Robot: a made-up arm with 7 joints. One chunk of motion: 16 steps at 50 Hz.
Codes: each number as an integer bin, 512 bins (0 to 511) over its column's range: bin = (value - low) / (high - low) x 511, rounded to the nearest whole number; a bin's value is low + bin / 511 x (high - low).
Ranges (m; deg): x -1.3..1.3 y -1.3..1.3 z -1.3..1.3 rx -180..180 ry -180..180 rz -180..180
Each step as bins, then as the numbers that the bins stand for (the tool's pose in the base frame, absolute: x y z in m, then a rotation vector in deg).
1 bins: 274 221 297 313 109 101
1 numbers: 0.0941 -0.1755 0.2112 40.51 -103.21 -108.85
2 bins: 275 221 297 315 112 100
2 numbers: 0.0992 -0.1755 0.2112 41.92 -101.10 -109.55
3 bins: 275 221 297 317 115 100
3 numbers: 0.0992 -0.1755 0.2112 43.33 -98.98 -109.55
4 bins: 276 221 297 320 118 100
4 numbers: 0.1043 -0.1755 0.2112 45.44 -96.87 -109.55
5 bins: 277 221 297 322 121 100
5 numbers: 0.1094 -0.1755 0.2112 46.85 -94.76 -109.55
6 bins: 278 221 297 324 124 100
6 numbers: 0.1145 -0.1755 0.2112 48.26 -92.64 -109.55
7 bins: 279 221 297 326 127 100
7 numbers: 0.1196 -0.1755 0.2112 49.67 -90.53 -109.55
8 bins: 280 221 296 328 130 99
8 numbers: 0.1247 -0.1755 0.2061 51.08 -88.41 -110.25
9 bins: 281 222 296 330 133 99
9 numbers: 0.1297 -0.1705 0.2061 52.49 -86.30 -110.25
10 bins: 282 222 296 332 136 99
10 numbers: 0.1348 -0.1705 0.2061 53.89 -84.19 -110.25
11 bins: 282 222 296 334 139 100
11 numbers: 0.1348 -0.1705 0.2061 55.30 -82.07 -109.55
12 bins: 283 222 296 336 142 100
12 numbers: 0.1399 -0.1705 0.2061 56.71 -79.96 -109.55
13 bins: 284 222 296 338 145 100
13 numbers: 0.1450 -0.1705 0.2061 58.12 -77.85 -109.55
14 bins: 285 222 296 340 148 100
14 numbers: 0.1501 -0.1705 0.2061 59.53 -75.73 -109.55
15 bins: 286 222 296 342 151 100
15 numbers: 0.1552 -0.1705 0.2061 60.94 -73.62 -109.55
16 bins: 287 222 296 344 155 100
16 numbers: 0.1603 -0.1705 0.2061 62.35 -70.80 -109.55
